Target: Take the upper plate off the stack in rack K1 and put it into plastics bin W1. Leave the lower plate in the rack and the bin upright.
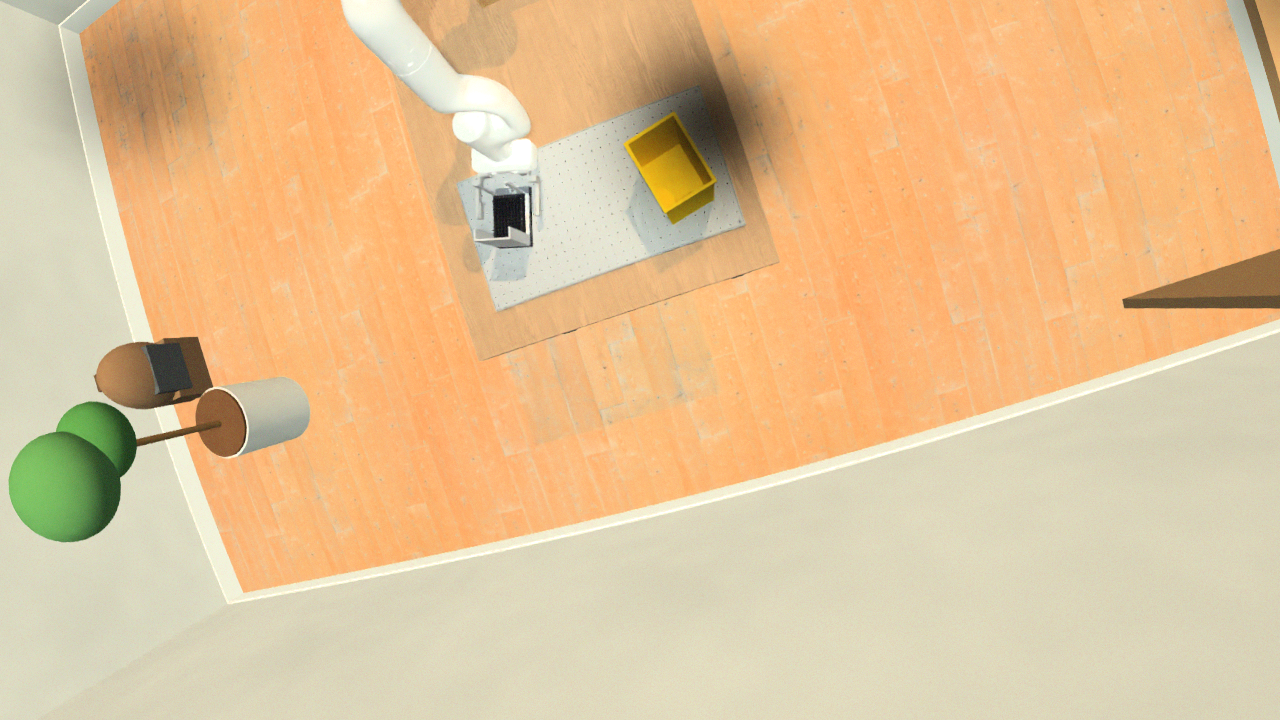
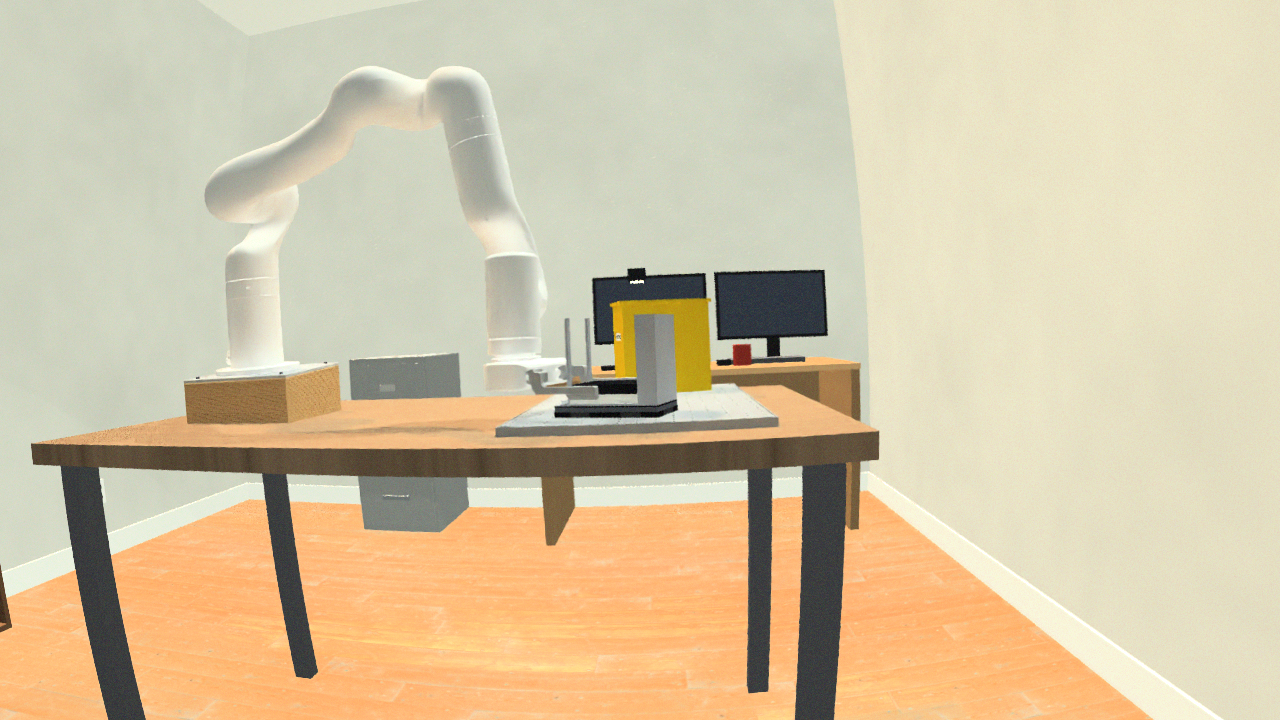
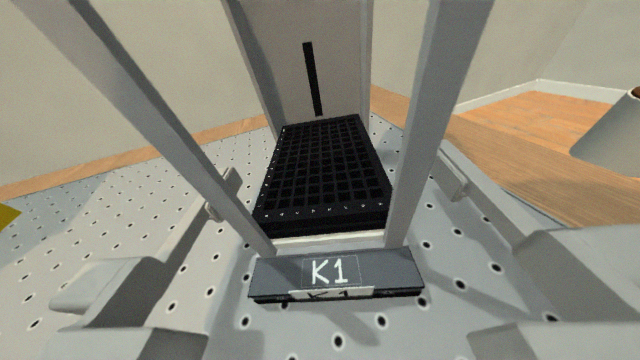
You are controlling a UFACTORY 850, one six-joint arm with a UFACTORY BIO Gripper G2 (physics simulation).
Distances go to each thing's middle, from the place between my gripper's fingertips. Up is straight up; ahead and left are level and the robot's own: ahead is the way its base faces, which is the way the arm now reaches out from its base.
Now: hand right at the black plate (image 1: 508,210). Round my hand: yellow plastics bin W1 (image 1: 666,156) (44 cm to the left, 5 cm ahead, 5 cm above); rack post (image 3: 449,42) (7 cm behind, 4 cm above, 2 cm to the right); white plate (image 3: 368,235) (1 cm below).
